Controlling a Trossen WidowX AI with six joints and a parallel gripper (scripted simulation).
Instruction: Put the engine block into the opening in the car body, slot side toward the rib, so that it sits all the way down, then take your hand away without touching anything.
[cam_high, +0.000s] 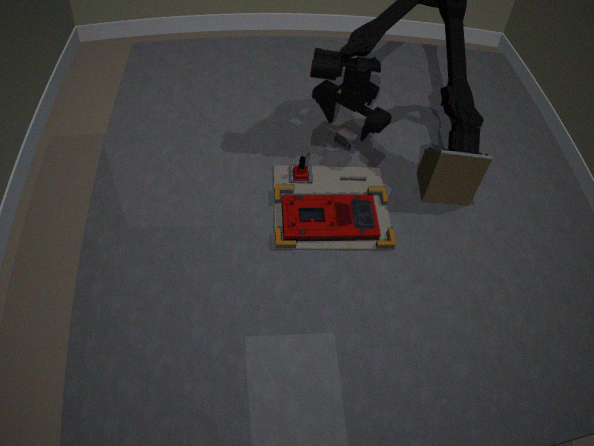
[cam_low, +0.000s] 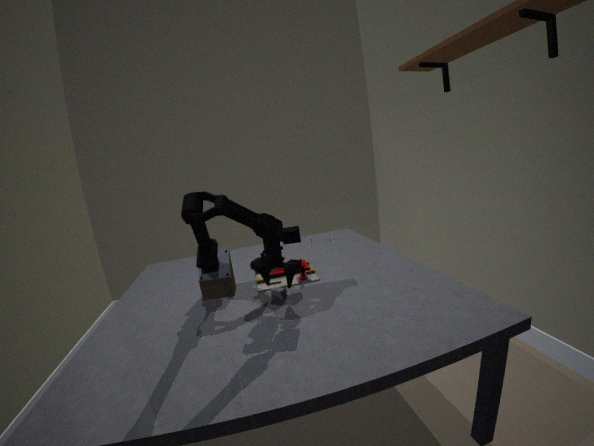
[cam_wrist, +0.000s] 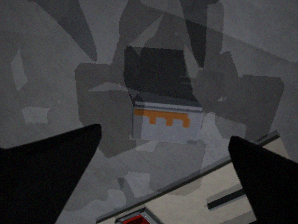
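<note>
Right now the engine block is 3 cm below my gripper tip, 1 cm to the right of it and 1 cm behind it.
</note>
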